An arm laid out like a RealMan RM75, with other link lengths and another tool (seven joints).
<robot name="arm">
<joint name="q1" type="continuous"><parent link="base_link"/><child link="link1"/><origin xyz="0 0 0.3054" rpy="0 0 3.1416"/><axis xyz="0 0 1"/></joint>
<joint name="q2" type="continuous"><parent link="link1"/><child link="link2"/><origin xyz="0 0 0" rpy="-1.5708 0 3.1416"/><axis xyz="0 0 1"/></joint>
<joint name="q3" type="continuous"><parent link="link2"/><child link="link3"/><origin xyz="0 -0.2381 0" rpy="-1.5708 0 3.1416"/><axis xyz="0 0 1"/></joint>
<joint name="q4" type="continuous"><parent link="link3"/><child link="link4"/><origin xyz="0 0 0" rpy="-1.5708 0 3.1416"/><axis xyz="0 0 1"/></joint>
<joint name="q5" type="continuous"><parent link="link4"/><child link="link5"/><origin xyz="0 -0.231 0" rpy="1.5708 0 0"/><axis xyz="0 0 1"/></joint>
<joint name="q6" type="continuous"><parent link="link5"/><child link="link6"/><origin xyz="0 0 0" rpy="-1.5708 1.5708 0"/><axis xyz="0 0 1"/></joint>
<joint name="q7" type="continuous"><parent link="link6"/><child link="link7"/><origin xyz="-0.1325 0 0" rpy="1.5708 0 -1.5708"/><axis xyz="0 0 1"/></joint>
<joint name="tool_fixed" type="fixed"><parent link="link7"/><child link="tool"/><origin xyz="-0.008 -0.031 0.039" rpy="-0.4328 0 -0.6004"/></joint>
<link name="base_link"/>
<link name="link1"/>
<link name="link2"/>
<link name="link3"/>
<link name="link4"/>
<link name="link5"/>
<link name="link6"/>
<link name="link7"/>
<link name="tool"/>
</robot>
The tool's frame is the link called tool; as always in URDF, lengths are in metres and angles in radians. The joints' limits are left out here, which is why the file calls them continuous.
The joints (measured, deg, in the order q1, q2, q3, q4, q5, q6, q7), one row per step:
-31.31, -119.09, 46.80, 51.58, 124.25, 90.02, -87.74
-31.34, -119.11, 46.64, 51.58, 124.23, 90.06, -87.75
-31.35, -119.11, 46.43, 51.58, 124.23, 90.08, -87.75
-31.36, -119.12, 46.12, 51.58, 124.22, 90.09, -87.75
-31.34, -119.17, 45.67, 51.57, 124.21, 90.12, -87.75
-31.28, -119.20, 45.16, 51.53, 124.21, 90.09, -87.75
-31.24, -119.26, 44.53, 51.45, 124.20, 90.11, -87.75
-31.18, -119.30, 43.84, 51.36, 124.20, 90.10, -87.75
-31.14, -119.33, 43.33, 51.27, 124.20, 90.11, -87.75
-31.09, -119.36, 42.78, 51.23, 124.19, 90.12, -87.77
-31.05, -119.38, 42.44, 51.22, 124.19, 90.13, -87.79
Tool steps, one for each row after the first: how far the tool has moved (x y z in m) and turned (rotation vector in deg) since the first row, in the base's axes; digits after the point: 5 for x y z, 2 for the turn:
0.00015, 0.00015, 0.00031, 0.08, -0.12, 0.04
-0.00005, 0.00034, 0.00092, 0.22, -0.23, 0.13
-0.00035, 0.00062, 0.00178, 0.44, -0.39, 0.27
-0.00091, 0.00074, 0.00271, 0.72, -0.66, 0.50
-0.00208, 0.00083, 0.00391, 1.09, -0.92, 0.84
-0.00318, 0.00083, 0.00504, 1.46, -1.31, 1.23
-0.00468, 0.00086, 0.00648, 1.90, -1.69, 1.69
-0.00578, 0.00079, 0.00743, 2.20, -1.99, 2.03
-0.00690, 0.00080, 0.00869, 2.56, -2.30, 2.39
-0.00764, 0.00077, 0.00951, 2.78, -2.48, 2.61

